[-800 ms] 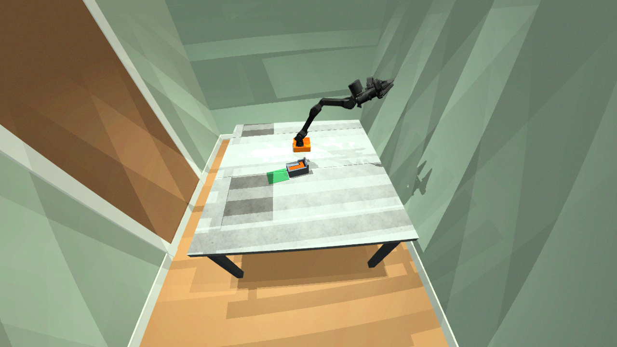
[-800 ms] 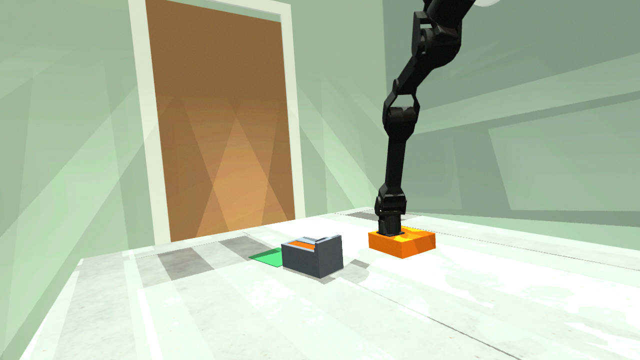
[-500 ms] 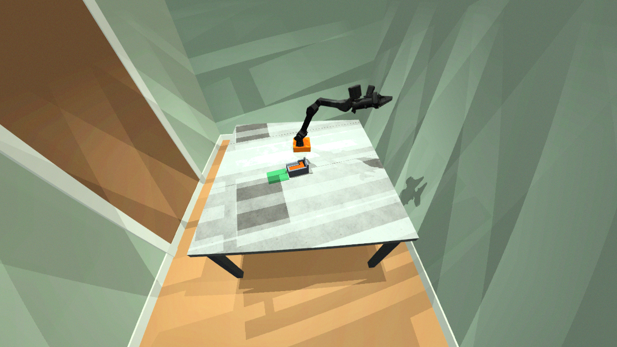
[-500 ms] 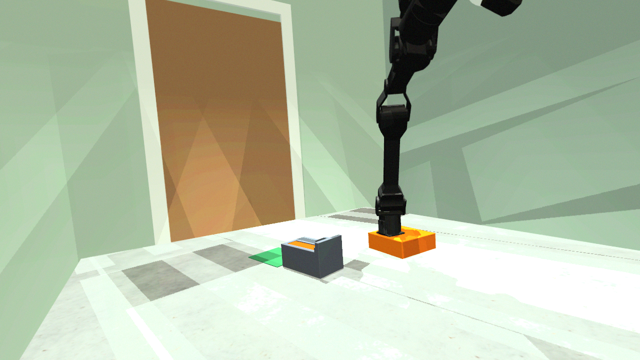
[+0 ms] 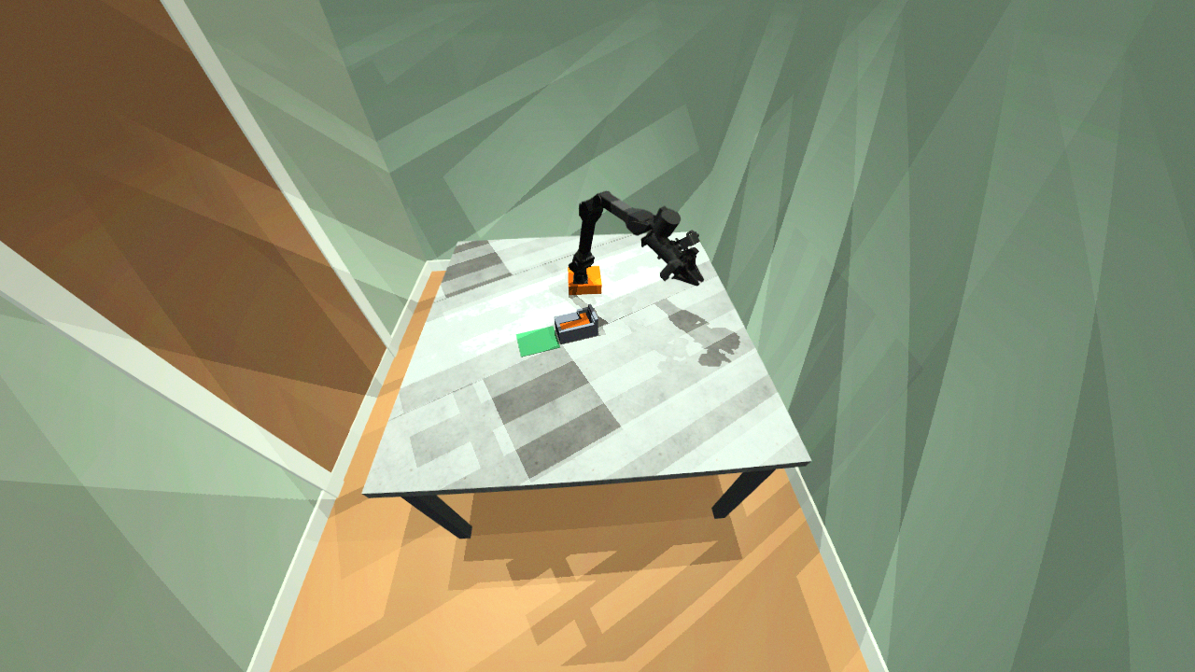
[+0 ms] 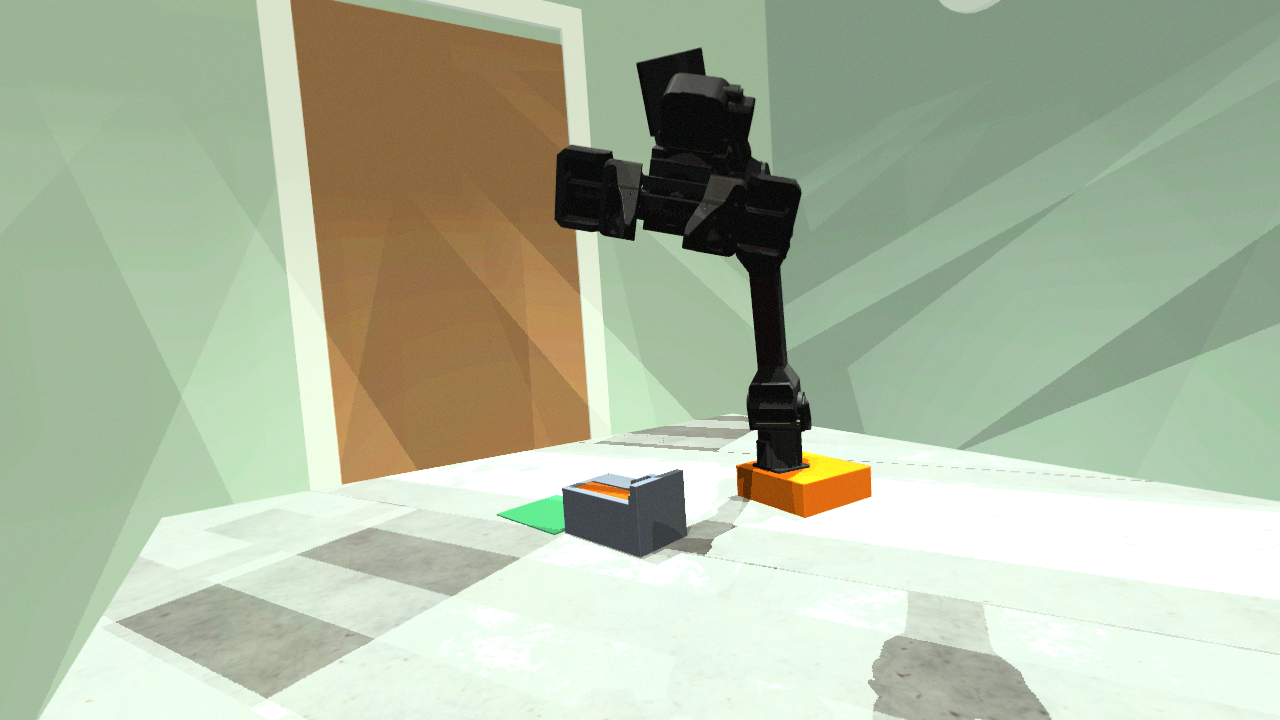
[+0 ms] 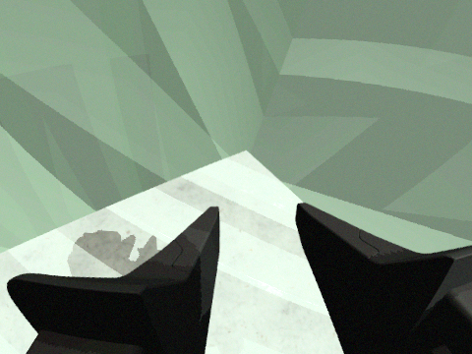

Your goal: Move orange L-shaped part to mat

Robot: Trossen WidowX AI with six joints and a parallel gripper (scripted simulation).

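The orange L-shaped part is 150 mm behind my gripper tip, 380 mm to the right of it and 300 mm below it. From my gripper tip the other things lie so: green mat (100 mm behind, 530 mm to the right, 370 mm below).
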